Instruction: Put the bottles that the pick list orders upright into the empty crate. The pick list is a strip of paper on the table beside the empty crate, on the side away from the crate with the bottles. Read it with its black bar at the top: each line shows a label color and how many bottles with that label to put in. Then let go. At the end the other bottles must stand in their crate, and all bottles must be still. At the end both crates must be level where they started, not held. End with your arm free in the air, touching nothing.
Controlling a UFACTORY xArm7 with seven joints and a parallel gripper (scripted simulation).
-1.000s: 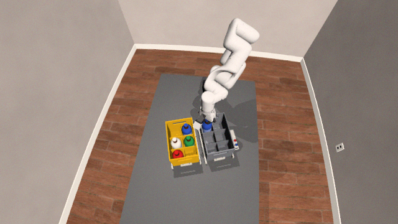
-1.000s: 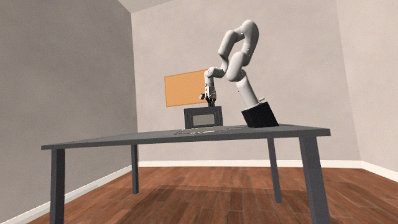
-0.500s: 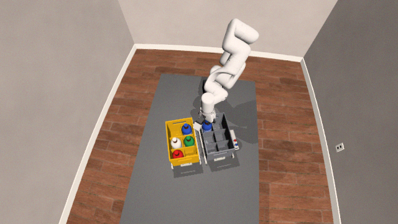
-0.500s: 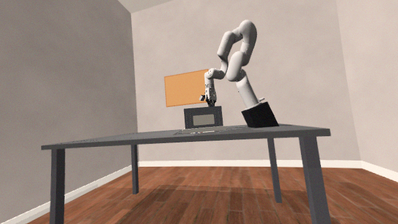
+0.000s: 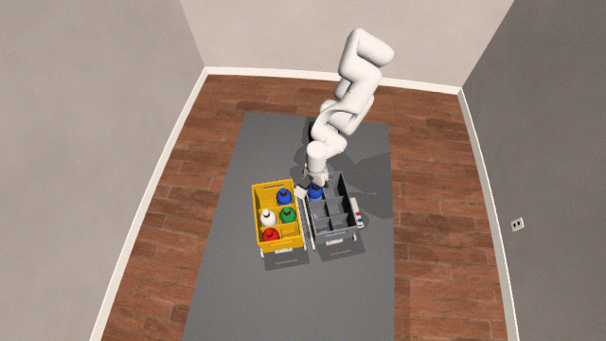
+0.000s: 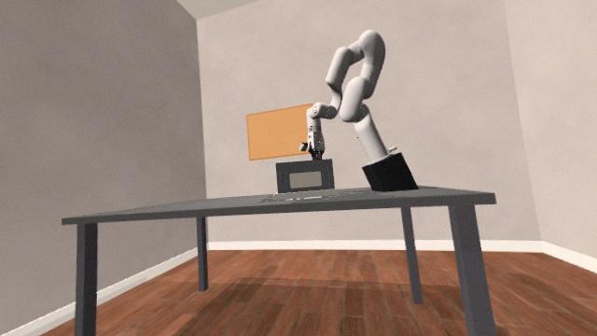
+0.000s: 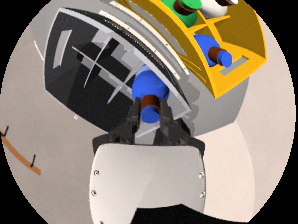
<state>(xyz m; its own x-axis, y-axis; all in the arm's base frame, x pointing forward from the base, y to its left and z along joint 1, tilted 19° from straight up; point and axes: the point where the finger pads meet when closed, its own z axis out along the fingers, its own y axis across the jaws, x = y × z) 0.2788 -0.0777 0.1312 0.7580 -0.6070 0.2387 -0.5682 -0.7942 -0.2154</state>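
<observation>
My gripper is now 10 cm above the grey crate, 8 cm short of it and 6 cm to the right of it. The rest, counted from my hand: yellow crate: 17 cm to the right, 11 cm ahead, 10 cm below; white bottle: 22 cm to the right, 11 cm ahead, 10 cm below; green bottle: 13 cm to the right, 10 cm below, 10 cm ahead.
</observation>
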